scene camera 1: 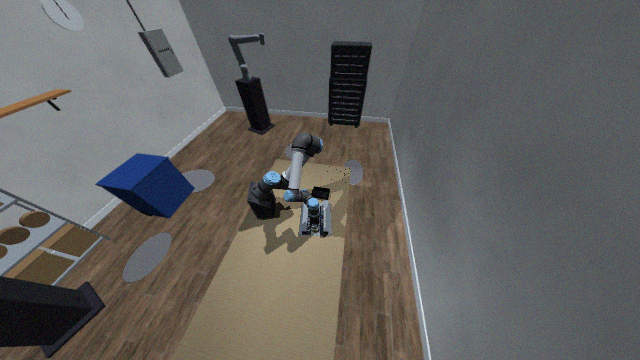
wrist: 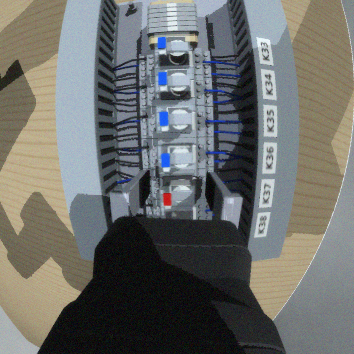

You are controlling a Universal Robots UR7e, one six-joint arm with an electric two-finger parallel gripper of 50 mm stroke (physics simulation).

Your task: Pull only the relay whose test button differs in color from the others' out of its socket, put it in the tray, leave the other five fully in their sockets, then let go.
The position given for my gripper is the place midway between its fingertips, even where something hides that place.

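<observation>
My gripper (wrist: 177, 182) is here in the scene, and so is a relay (wrist: 176, 192). There is a relay (wrist: 172, 157) as well, and also a relay (wrist: 169, 117).
</observation>
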